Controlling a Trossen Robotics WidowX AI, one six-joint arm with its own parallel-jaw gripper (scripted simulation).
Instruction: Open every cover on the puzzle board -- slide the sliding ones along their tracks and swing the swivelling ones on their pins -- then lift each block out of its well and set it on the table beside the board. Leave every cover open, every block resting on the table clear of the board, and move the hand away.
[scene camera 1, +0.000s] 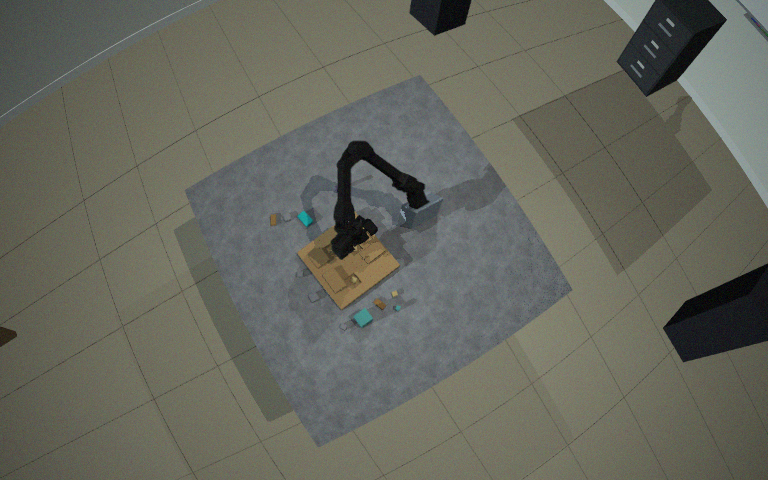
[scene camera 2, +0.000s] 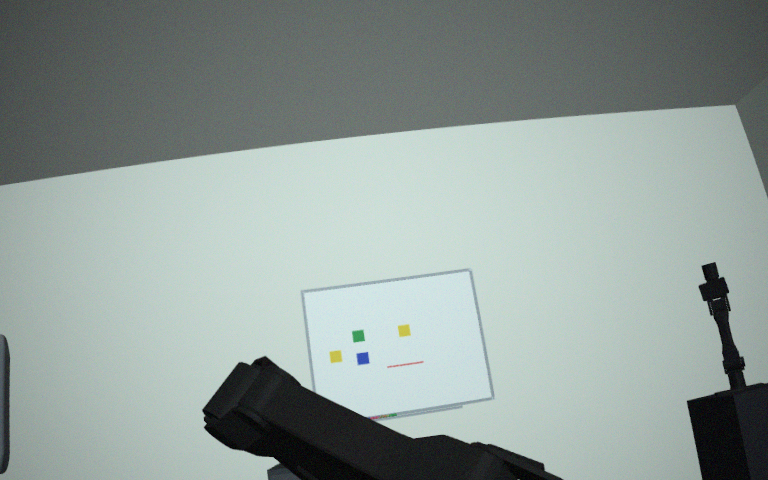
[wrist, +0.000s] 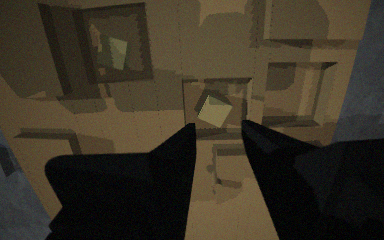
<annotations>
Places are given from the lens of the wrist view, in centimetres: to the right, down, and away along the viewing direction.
my gripper (wrist: 218, 128): 2, 0, 11
tan puzzle board (wrist: 296, 87): 8, -3, 14
</annotations>
